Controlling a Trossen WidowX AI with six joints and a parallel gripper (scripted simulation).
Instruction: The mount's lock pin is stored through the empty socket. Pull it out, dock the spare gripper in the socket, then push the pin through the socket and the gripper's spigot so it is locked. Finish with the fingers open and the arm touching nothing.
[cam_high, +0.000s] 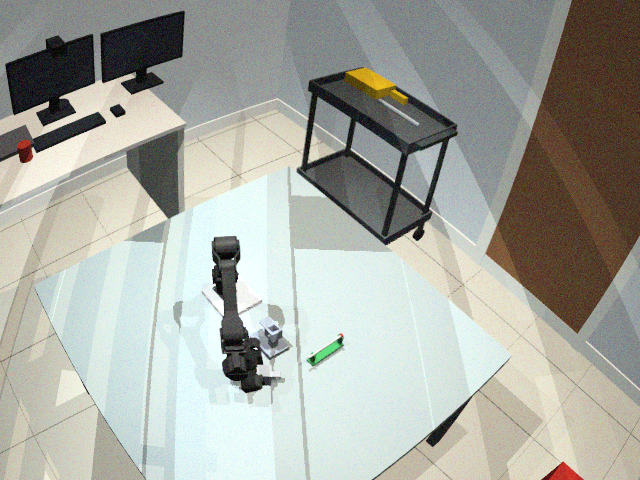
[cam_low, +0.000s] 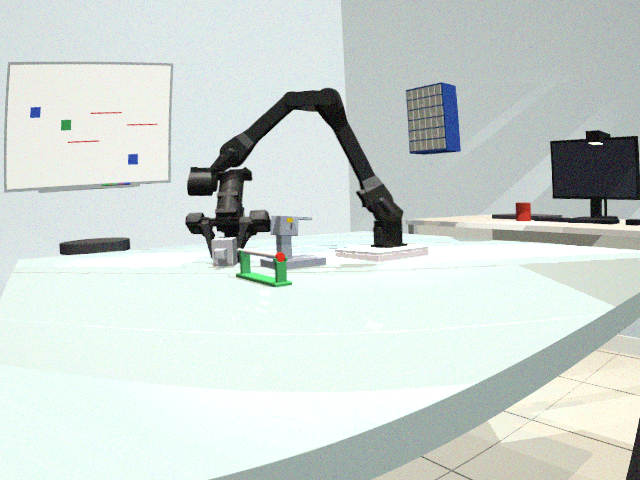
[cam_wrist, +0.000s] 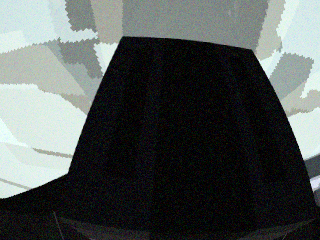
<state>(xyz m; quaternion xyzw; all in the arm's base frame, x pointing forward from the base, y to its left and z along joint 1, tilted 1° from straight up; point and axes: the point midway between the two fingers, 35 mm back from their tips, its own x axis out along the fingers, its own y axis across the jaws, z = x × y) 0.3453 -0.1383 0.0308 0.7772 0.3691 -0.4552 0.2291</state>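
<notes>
My gripper tip is 110 mm to the right of the grey mount, 90 mm past it and 40 mm below it. The rest, counted from my gripper tip: spare gripper (10 mm above); green cradle (230 mm to the left, 40 mm ahead, 10 mm above).
</notes>
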